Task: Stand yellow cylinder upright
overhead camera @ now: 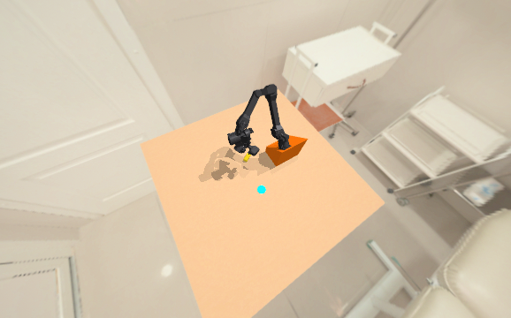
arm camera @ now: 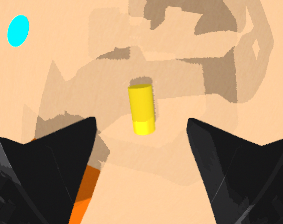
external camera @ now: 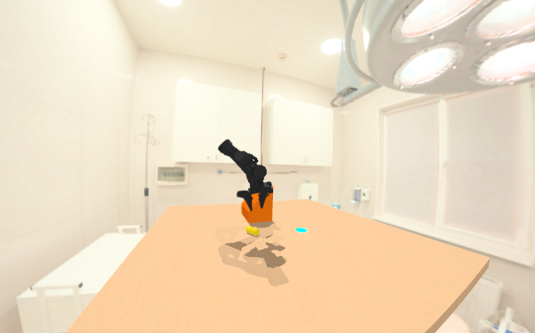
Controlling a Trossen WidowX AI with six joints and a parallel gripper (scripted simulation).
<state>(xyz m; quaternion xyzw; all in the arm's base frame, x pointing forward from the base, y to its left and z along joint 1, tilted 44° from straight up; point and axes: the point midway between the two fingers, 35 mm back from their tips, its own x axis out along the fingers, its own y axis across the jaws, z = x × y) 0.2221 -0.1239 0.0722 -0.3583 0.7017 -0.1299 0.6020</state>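
Right now my gripper tip is 30 mm past the yellow cylinder, 10 mm to the left of it and 120 mm above it. Round my gripper tip: cyan circle (30 mm ahead, 250 mm to the left, 130 mm below).
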